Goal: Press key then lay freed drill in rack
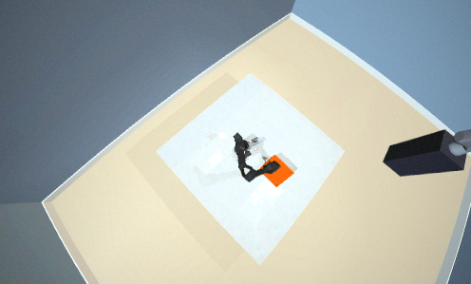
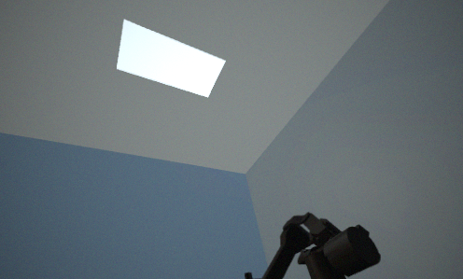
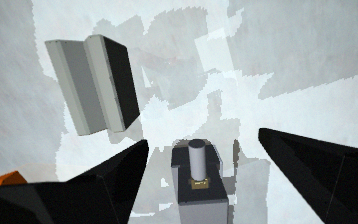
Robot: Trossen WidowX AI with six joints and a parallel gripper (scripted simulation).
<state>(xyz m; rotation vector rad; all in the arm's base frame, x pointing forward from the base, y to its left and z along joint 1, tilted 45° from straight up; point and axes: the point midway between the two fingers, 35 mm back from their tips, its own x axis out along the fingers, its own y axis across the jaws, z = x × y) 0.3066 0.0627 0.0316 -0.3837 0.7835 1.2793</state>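
Right now the drill is 6 cm to the right of my gripper tip, 2 cm behind it and 1 cm above it. Round my gripper tip: grey ribbed block (7 cm to the left, 6 cm behind, 2 cm below).
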